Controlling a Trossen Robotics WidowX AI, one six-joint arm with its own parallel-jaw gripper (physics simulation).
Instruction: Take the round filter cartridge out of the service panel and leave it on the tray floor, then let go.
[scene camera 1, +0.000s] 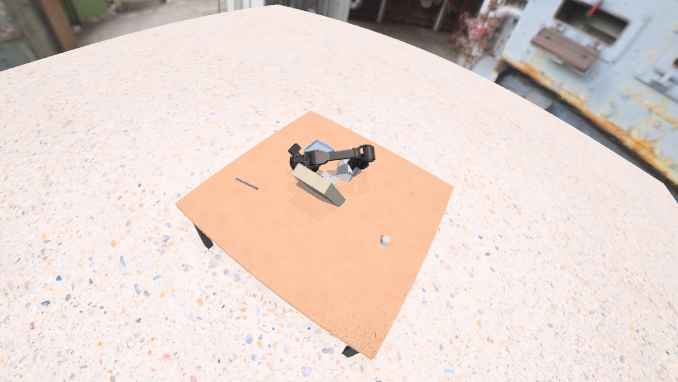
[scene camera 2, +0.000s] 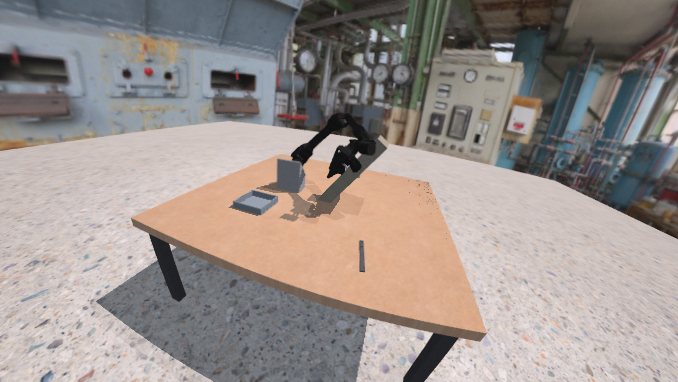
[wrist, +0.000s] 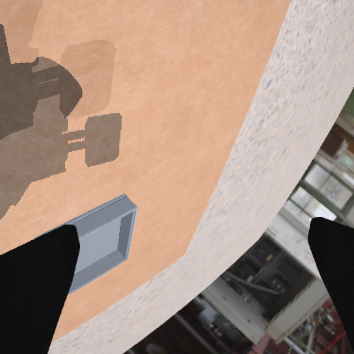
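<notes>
A slanted beige-grey panel (scene camera 1: 314, 181) (scene camera 2: 350, 176), which looks like the service panel, leans over the table; its working face is mostly hidden. The blue-grey tray (scene camera 1: 318, 146) (scene camera 2: 256, 202) (wrist: 100, 246) lies flat, and its visible floor is bare. My gripper (scene camera 2: 343, 173) (wrist: 196, 235) is open, with nothing between its fingers, high above the table beside the panel. In the wrist view the left finger covers part of the tray. A small pale cylinder (scene camera 1: 385, 240) stands on the table away from the panel; I cannot tell whether it is the round filter cartridge.
A grey upright block (scene camera 1: 345, 170) (scene camera 2: 289, 176) stands near the arm's base, behind the tray in scene camera 2. A thin dark bar (scene camera 1: 246, 184) (scene camera 2: 361, 256) lies on the wooden table (scene camera 1: 300, 250) (scene camera 2: 300, 255). A tiny white piece (scene camera 1: 414, 194) lies near the table's right edge.
</notes>
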